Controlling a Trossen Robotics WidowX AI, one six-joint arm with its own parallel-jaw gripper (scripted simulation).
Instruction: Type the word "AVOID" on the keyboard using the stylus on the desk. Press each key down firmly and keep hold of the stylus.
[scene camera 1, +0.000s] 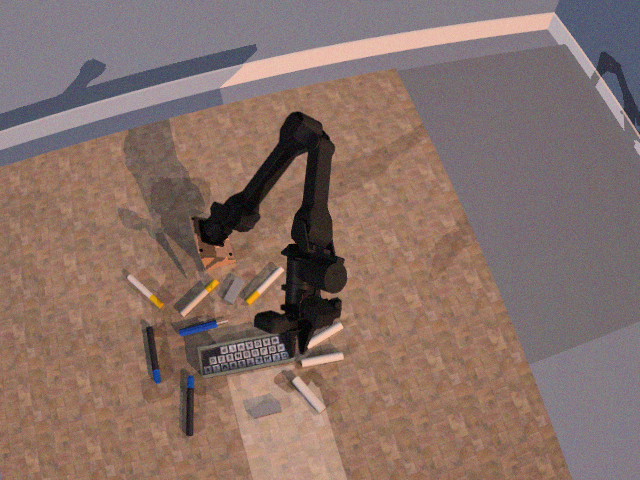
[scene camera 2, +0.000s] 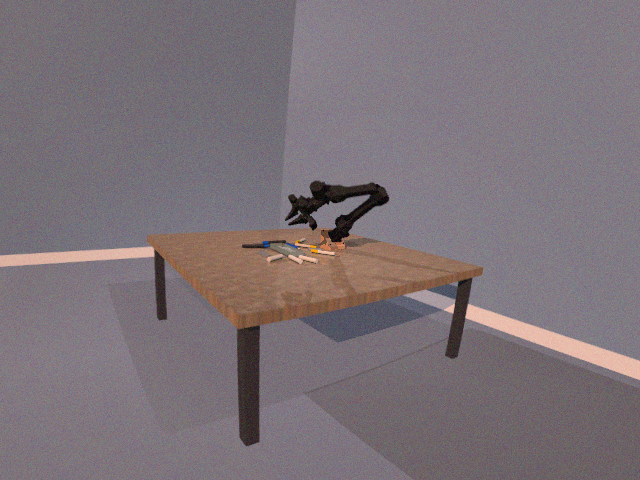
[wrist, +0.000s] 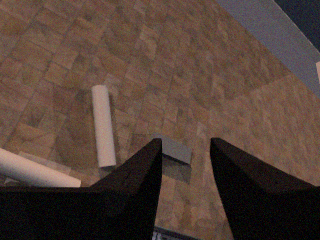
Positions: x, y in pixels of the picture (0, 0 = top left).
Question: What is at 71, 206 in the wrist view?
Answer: My gripper.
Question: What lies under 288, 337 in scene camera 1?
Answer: My gripper.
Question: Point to my gripper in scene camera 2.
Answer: At 286, 222
